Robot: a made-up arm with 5 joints.
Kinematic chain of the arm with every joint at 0, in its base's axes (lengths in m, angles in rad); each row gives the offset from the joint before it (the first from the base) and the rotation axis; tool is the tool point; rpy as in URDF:
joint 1: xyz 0.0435 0 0.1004 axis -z
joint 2: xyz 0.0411 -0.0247 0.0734 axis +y
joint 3: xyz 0.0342 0 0.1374 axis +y
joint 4: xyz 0.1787 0 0.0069 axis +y
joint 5: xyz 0.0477 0.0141 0 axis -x
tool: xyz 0 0 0 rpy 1.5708 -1.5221 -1.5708
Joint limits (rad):
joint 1: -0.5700..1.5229
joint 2: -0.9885..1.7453
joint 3: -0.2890..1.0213
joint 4: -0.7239..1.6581
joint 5: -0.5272..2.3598
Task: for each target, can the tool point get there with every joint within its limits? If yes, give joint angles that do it. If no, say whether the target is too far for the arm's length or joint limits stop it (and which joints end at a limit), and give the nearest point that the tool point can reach.
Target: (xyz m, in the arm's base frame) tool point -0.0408 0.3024 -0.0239
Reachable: no: joint limits stop it (at a limit: joint 1, joint 2, joint 3) | nearest point 0.0310 0.0393 0.0342 | short by 0.279 m
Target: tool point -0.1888 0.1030 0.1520
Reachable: no: joint limits stop it (at a limit: joint 2, joint 3) | nearest point 0.0082 0.0156 0.0632 | short by 0.233 m
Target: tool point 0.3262 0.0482 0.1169
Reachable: yes | joints -0.2059 0.4577 0.3599 0.1546 2.0130
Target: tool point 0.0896 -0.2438 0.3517
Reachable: yes | joints 1.3412 -0.1976 -0.1584 1.0998 0.1714
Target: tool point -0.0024 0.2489 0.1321
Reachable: no: joint limits stop it (at a limit: joint 1, joint 2, joint 3) | nearest point 0.0311 0.0379 0.0598 | short by 0.226 m
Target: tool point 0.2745 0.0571 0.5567
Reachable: no: too far | nearest point 0.2297 0.0460 0.4670 | short by 0.101 m
